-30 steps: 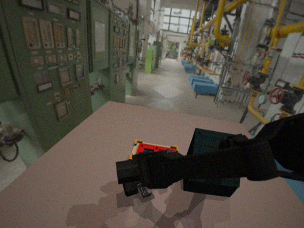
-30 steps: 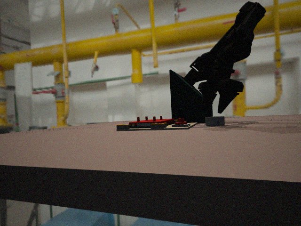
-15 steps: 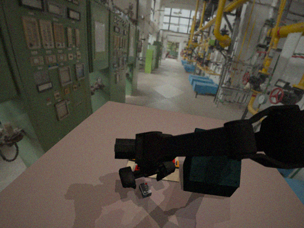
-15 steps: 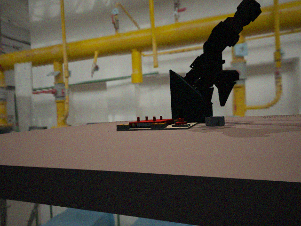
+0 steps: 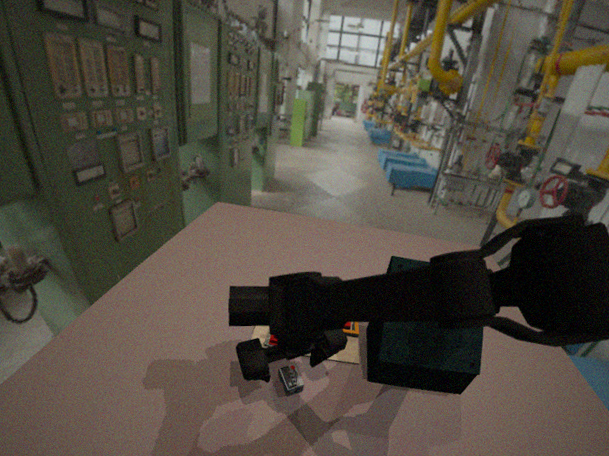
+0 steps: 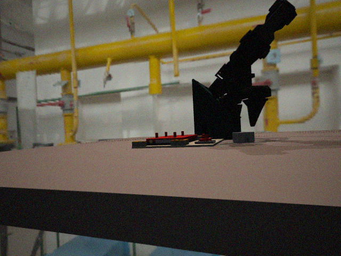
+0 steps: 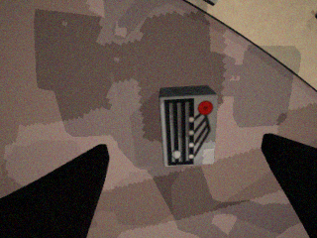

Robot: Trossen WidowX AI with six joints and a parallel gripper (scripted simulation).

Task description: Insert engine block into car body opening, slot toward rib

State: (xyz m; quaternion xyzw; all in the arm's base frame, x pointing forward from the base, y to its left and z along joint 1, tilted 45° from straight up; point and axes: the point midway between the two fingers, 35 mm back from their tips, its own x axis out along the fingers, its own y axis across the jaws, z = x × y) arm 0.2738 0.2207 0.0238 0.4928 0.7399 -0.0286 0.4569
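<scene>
The grey engine block is 30 mm below my gripper tip. Round my gripper tip: dark peg (100 mm to the right, 60 mm ahead, 10 mm below); beige base plate (200 mm to the right, 30 mm below, 20 mm ahead).
</scene>
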